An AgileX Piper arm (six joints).
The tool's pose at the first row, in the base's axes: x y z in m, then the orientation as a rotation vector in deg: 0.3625 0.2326 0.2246 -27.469 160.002 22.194
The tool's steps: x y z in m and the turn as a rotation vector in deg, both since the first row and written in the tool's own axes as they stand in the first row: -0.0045 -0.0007 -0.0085 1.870 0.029 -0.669; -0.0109 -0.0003 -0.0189 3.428 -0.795 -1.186; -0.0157 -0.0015 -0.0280 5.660 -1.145 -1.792; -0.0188 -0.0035 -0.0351 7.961 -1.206 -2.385; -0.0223 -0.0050 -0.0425 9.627 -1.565 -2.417
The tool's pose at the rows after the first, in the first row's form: 0.3649 0.2306 0.2337 -27.974 159.895 19.402; 0.3682 0.2296 0.2455 -28.056 158.976 17.221; 0.3709 0.2271 0.2551 -28.249 158.456 14.019; 0.3728 0.2240 0.2623 -28.490 158.158 10.689; 0.3748 0.2214 0.2699 -28.019 157.752 8.430
